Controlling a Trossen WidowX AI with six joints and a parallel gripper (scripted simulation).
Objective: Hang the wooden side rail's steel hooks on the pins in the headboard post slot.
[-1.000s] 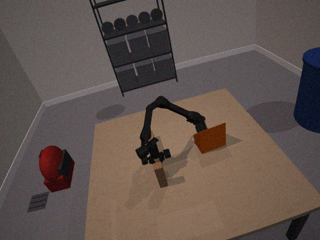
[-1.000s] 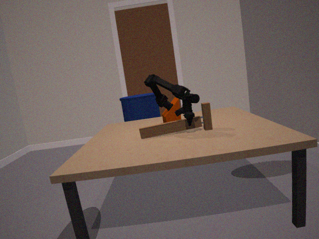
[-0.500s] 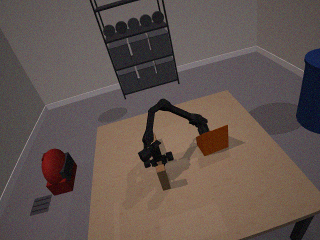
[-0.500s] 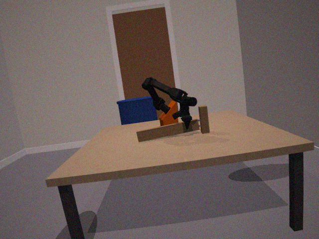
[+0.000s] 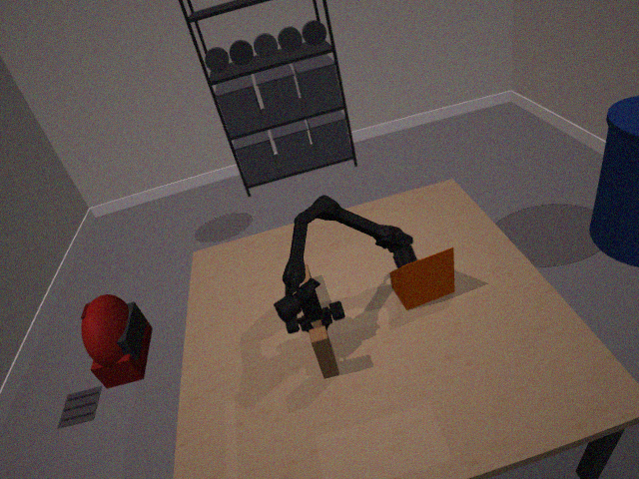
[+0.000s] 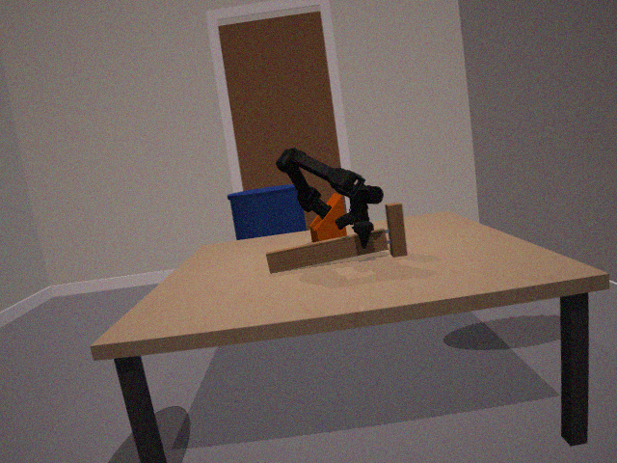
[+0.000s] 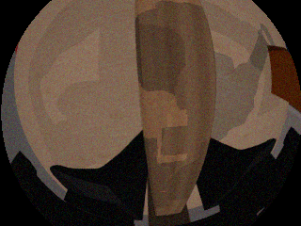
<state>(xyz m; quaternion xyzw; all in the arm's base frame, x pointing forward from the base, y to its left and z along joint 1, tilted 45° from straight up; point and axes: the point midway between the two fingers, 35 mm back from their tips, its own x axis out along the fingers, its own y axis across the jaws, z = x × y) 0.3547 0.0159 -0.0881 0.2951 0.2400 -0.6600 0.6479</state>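
Right now the headboard post is 1 cm ahead of my gripper tip, 12 cm to the left of it and 4 cm above it.
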